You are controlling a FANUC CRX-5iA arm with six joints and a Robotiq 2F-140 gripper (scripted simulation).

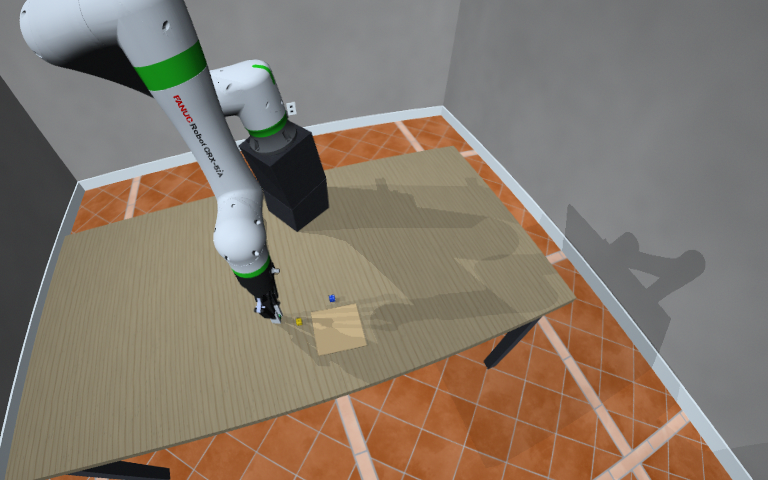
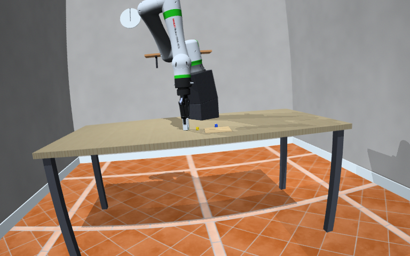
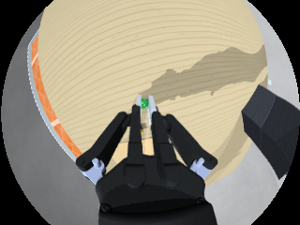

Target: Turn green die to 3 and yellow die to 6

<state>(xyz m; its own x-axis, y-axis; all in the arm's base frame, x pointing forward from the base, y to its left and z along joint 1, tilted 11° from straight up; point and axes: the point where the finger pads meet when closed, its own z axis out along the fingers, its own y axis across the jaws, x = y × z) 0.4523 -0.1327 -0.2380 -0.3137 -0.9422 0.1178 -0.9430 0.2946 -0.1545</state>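
Right now my hand is 3 cm above the green die. From my hand the other things lie so: tan mat: 8 cm ahead, 17 cm to the left, 3 cm below; blue die: 2 cm behind, 17 cm to the left, 3 cm below; yellow die: 3 cm ahead, 6 cm to the left, 3 cm below.
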